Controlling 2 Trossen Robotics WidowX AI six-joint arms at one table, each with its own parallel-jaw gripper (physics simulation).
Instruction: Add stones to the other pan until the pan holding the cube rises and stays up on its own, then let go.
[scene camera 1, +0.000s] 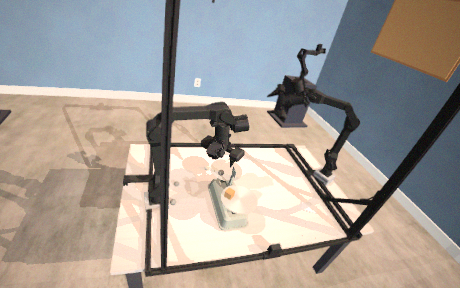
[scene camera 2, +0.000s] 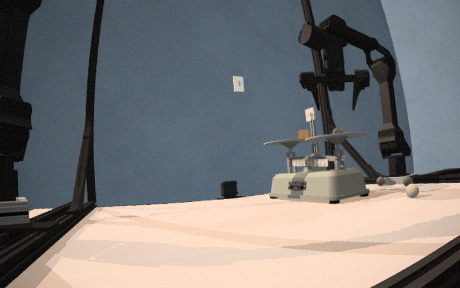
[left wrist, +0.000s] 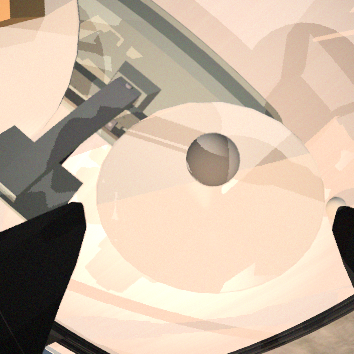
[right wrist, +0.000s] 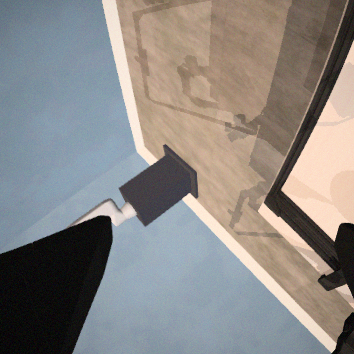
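Pixels of known places: left gripper, fingertip midpoint: (scene camera 1: 222, 163) (scene camera 2: 335, 110) (left wrist: 215, 218); right gripper, fingertip midpoint: (scene camera 1: 267, 104) (right wrist: 230, 233); left arm's base at its link origin: (scene camera 1: 156, 198) (scene camera 2: 397, 176); right arm's base at its link origin: (scene camera 1: 325, 172).
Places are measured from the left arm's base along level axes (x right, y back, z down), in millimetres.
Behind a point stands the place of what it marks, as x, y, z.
Note:
The pale green balance scale (scene camera 1: 234, 221) {210, -296, -28} (scene camera 2: 320, 184) {1, -381, -20} stands on the table. An orange cube (scene camera 1: 229, 193) {167, -262, -164} (scene camera 2: 303, 134) {147, -282, -151} (left wrist: 22, 10) {137, -270, -154} lies on one pan (scene camera 1: 245, 200) {192, -329, -135} (scene camera 2: 275, 143) {198, -347, -133} (left wrist: 35, 75) {123, -305, -134}. A round grey stone (scene camera 1: 221, 172) {26, -281, -145} (scene camera 2: 337, 131) {9, -295, -138} (left wrist: 213, 162) {20, -280, -149} rests on the other pan (scene camera 2: 356, 135) {-46, -291, -121} (left wrist: 165, 260) {-12, -375, -122}. The pans look nearly level in scene camera 2, the cube's a little lower in the picture. My left gripper (scene camera 1: 225, 161) {19, -278, -195} (scene camera 2: 336, 108) {19, -278, -195} (left wrist: 215, 218) {19, -278, -195} is open and empty above the stone's pan, its fingers apart from the stone. My right gripper (scene camera 1: 275, 105) {-263, -620, -344} (right wrist: 230, 233) {-263, -620, -344} is open and empty, away from the scale.
Loose grey stones (scene camera 1: 176, 183) {-77, -106, -2} (scene camera 1: 172, 202) {35, -67, -1} (scene camera 2: 380, 180) {21, -83, 4} (scene camera 2: 407, 180) {-89, -121, 4} and a paler stone (scene camera 2: 412, 190) {-184, -305, 6} (left wrist: 335, 204) {-168, -288, 0} lie on the table beside the scale. Black frame posts (scene camera 1: 169, 125) {323, 7, -580} stand around the table. A dark pedestal (scene camera 1: 296, 114) (right wrist: 159, 190) stands on the floor behind.

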